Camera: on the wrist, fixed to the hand. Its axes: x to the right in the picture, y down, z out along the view.
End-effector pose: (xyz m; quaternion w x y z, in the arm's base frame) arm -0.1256 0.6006 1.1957 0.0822 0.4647 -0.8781 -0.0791
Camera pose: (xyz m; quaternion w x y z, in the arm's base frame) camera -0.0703 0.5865 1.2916 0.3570 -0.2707 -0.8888 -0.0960
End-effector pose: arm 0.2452 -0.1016 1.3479 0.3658 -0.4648 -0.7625 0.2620
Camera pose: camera 0.3177 -0.1199 1.4307 0.1162 -0.9529 -0.2046 0.1915
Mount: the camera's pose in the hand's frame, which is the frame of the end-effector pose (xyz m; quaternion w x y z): -0.0122 -0.0316 -0.1063 0.6916 -0.2022 0.1744 0.6711
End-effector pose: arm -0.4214 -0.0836 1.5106 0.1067 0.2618 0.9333 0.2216
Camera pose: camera -0.4586 -0.1523 1.5902 0.1847 -0.7472 -0.4436 -0.4592
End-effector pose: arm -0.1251 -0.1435 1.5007 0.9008 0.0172 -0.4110 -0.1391
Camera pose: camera -0.0610 -0.1795 1.4168 0.7915 -0.4218 -0.1106 0.4282
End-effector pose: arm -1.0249 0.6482 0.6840 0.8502 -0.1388 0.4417 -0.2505
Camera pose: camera -1.1276 0.6269 0.6460 0.6510 0.0722 0.5976 0.4624
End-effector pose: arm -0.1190 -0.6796 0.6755 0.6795 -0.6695 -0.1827 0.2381
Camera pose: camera -0.0662 -0.7737 0.7039 0.2066 -0.7646 0.3933 0.4670
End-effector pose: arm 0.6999 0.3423 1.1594 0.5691 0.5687 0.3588 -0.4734
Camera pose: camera 0.6802 0.4518 1.1510 0.7637 0.6016 0.0615 0.2262
